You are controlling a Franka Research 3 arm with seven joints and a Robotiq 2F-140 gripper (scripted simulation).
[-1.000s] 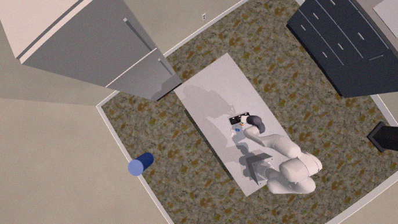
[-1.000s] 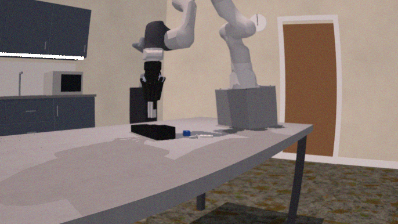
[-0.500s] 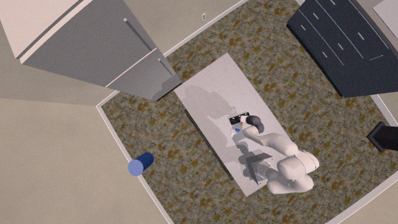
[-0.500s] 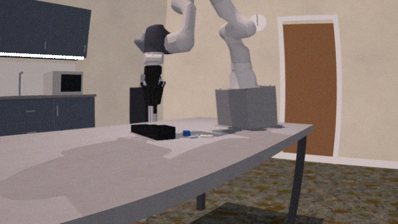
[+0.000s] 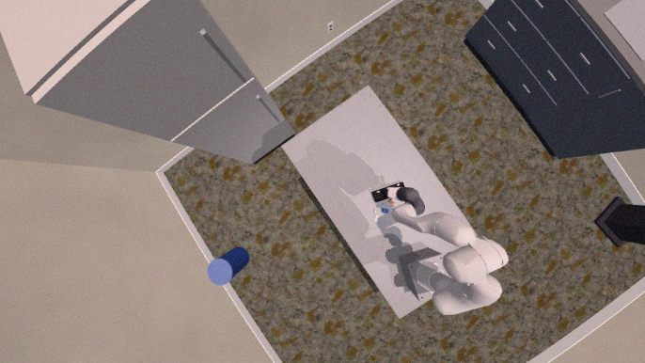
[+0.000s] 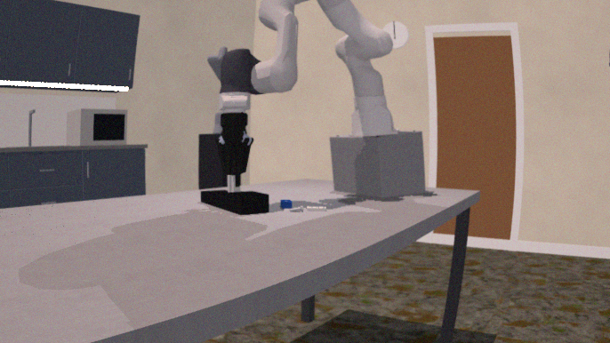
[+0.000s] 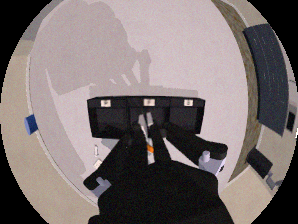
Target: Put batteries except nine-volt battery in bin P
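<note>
The black bin is 1 cm to the right of my hand and 3 cm below it. Round my hand: orange battery (7 cm behind, 3 cm to the left, 5 cm below); thin pale stick (4 cm behind, 18 cm to the left, 5 cm below); small blue block (9 cm behind, 11 cm to the left, 5 cm below).
</note>
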